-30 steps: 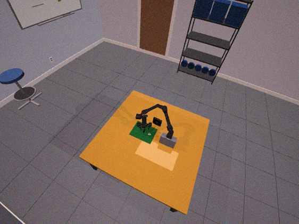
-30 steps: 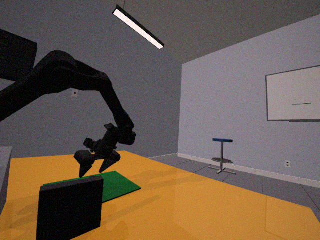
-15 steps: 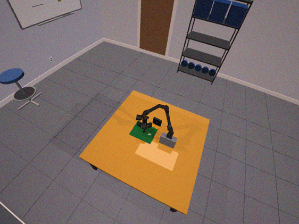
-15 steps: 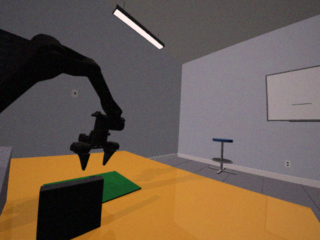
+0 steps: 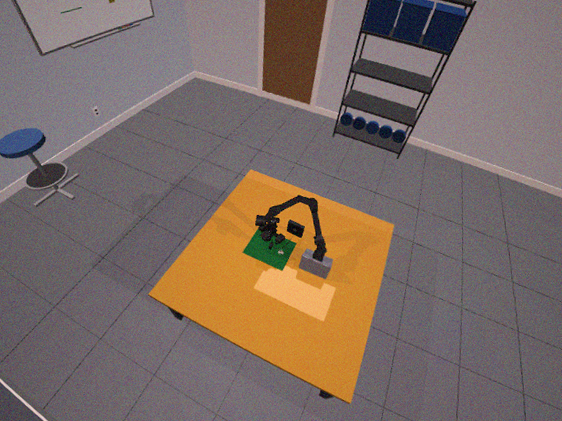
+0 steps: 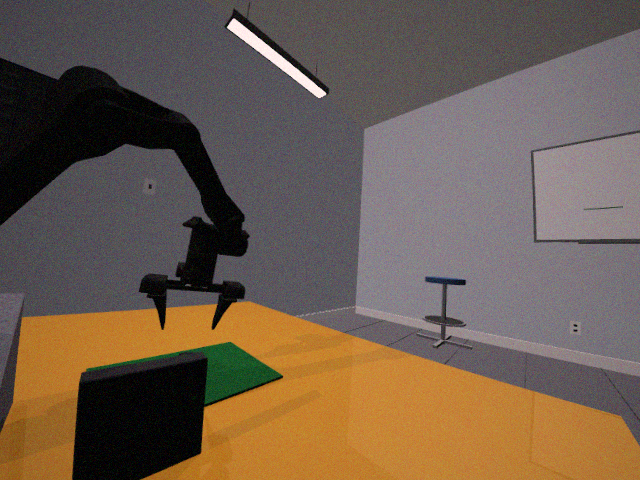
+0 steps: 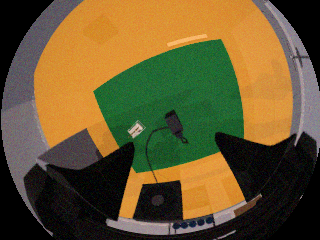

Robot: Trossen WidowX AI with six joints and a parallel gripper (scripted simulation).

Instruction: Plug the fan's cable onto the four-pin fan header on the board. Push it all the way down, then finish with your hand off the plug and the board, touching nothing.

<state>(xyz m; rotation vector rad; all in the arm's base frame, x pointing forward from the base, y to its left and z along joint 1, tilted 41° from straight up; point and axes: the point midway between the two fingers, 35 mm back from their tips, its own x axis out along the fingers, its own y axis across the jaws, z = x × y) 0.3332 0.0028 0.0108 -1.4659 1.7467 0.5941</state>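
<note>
The dark fan plug lies 70 mm below my gripper tip. From my gripper tip the other things lie so: black fan 100 mm behind, 190 mm to the right, 40 mm below; green board 110 mm below.
</note>
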